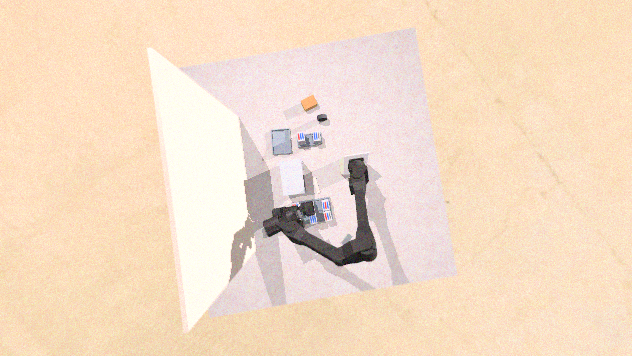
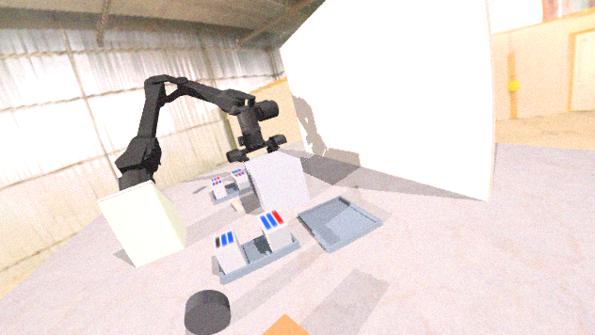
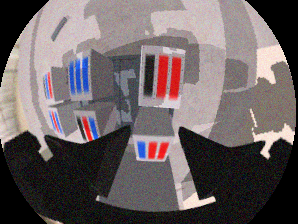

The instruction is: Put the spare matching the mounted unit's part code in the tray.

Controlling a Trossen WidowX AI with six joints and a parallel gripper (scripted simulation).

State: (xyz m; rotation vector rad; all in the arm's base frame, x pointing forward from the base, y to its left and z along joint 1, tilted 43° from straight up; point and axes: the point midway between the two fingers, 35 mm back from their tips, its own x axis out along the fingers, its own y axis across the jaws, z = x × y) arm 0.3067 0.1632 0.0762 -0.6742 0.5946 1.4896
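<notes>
The white spare cube lies 10 mm to the right of my gripper tip and 20 mm above it. The rest, counted from my gripper tip: tall pale wall 240 mm ahead, 160 mm to the right, 200 mm above; then big white block 10 mm behind, 150 mm to the right, 20 mm above; then rack 80 mm behind, 30 mm to the left, 20 mm below.
</notes>
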